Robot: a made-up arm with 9 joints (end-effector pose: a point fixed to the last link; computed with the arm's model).
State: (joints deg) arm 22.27 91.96 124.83 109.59 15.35 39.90 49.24 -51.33 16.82
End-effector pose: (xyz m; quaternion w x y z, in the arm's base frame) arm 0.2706 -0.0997 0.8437 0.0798 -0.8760 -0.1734 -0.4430
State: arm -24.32 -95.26 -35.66 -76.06 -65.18 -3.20 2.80 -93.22 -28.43
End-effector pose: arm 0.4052 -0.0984 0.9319 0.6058 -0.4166 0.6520 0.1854
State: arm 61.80 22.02 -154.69 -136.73 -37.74 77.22 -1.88 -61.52 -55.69
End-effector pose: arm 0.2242 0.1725 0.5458 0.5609 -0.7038 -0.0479 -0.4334
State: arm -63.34 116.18 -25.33 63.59 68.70 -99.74 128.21 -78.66 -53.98
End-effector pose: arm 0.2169 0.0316 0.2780 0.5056 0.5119 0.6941 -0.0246
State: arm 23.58 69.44 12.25 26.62 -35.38 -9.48 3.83 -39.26 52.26
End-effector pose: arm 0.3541 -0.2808 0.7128 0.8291 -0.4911 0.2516 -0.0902
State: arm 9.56 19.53 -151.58 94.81 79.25 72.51 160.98 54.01 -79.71
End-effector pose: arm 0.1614 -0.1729 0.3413 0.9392 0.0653 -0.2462 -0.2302
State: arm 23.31 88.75 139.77 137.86 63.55 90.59 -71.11 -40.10 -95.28
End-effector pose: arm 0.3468 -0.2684 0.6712 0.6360 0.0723 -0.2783 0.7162
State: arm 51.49 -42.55 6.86 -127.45 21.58 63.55 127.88 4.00 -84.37
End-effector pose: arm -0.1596 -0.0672 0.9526 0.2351 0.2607 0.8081 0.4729
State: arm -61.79 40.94 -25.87 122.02 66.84 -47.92 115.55 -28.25 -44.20
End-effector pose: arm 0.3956 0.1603 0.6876 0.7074 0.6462 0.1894 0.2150
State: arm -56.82 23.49 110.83 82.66 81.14 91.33 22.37 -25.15 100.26
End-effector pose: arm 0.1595 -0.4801 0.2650 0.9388 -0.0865 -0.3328 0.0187
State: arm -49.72 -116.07 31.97 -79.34 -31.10 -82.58 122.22 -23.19 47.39
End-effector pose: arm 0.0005 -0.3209 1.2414 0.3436 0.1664 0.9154 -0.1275
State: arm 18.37 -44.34 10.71 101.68 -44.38 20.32 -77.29 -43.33 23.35
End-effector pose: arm 0.0340 -0.2748 0.4570 0.0221 0.7962 0.5945 0.1105
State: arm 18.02 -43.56 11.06 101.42 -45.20 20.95 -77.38 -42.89 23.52
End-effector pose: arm 0.0344 -0.2723 0.4563 0.0256 0.7999 0.5897 0.1083
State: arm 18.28 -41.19 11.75 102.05 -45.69 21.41 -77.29 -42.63 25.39
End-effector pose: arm 0.0325 -0.2770 0.4621 0.0465 0.8074 0.5825 0.0819
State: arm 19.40 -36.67 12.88 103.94 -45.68 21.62 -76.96 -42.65 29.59
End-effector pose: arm 0.0276 -0.2904 0.4776 0.0933 0.8177 0.5675 0.0245
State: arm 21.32 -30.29 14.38 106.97 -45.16 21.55 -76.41 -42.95 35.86
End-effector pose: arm 0.0206 -0.3079 0.5032 0.1659 0.8250 0.5374 -0.0553
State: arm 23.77 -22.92 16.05 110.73 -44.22 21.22 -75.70 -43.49 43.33
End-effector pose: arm 0.0128 -0.3229 0.5357 0.2555 0.8234 0.4871 -0.1397
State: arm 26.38 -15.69 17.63 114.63 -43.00 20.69 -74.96 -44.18 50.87
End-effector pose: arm 0.0048 -0.3309 0.5685 0.3459 0.8116 0.4211 -0.2105
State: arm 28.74 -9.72 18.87 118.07 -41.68 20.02 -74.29 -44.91 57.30
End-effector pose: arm -0.0028 -0.3324 0.5954 0.4208 0.7941 0.3541 -0.2587
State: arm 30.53 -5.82 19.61 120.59 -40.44 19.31 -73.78 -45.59 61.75
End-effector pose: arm -0.0087 -0.3313 0.6135 0.4700 0.7781 0.3037 -0.2855
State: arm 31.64 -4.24 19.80 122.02 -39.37 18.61 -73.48 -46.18 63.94
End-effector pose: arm -0.0122 -0.3308 0.6235 0.4928 0.7683 0.2803 -0.2971
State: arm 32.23 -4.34 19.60 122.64 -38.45 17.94 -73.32 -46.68 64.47
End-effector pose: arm -0.0135 -0.3320 0.6285 0.4976 0.7643 0.2787 -0.3009
